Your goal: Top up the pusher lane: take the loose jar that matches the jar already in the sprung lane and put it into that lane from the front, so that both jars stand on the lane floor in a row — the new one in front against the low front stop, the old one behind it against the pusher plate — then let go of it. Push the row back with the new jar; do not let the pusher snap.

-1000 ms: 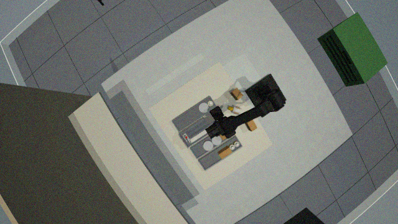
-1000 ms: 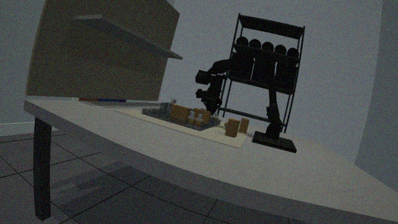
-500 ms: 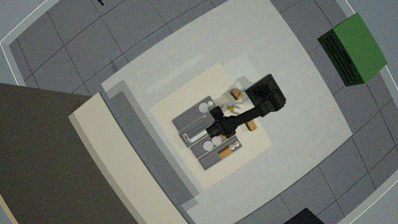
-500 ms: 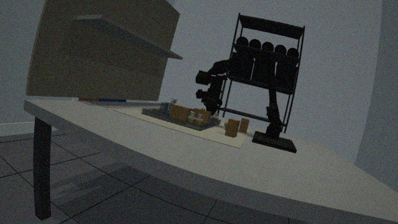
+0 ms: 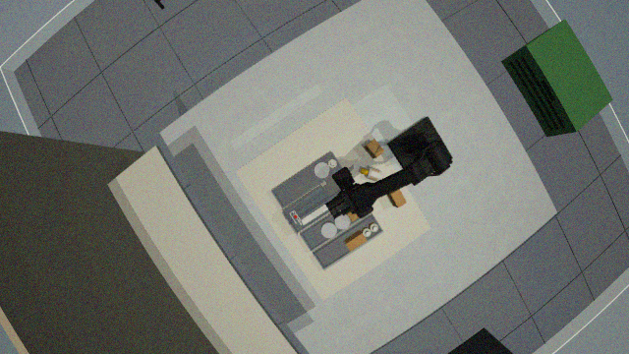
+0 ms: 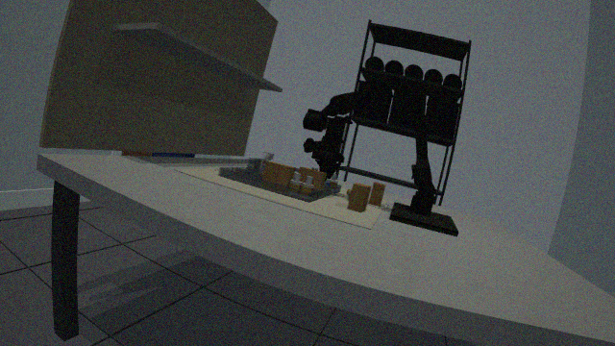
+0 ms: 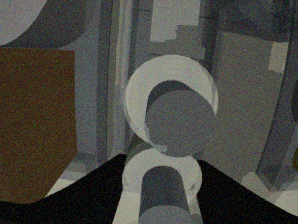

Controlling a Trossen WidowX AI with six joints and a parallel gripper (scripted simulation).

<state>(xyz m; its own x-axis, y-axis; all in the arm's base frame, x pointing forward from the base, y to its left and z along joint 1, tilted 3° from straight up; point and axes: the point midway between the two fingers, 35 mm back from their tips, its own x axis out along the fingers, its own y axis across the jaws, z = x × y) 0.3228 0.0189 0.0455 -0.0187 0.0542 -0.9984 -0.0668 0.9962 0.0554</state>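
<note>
My gripper tip is now 150 mm short of the grey lane rack, 20 mm to the left of it and 20 mm above it. Round my gripper tip: red mark: 230 mm ahead, 20 mm to the right, 40 mm above.
</note>
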